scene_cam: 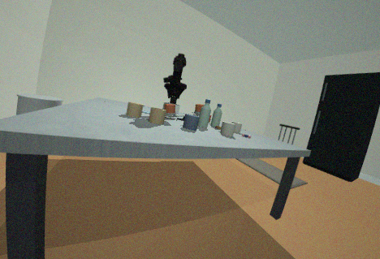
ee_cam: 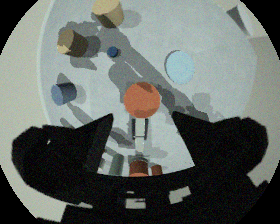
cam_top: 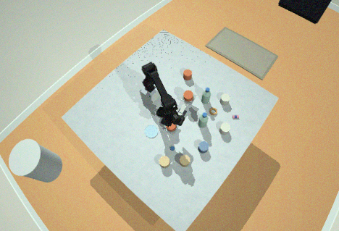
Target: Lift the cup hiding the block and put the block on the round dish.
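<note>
My gripper tip is now 9 cm above the block. From my gripper tip the other things lie so: small blue piece (12 cm to the right, 12 cm below, 10 cm ahead); blue cup (28 cm ahead, 9 cm below); round pale blue dish (13 cm below, 11 cm to the right, 10 cm behind).
</note>
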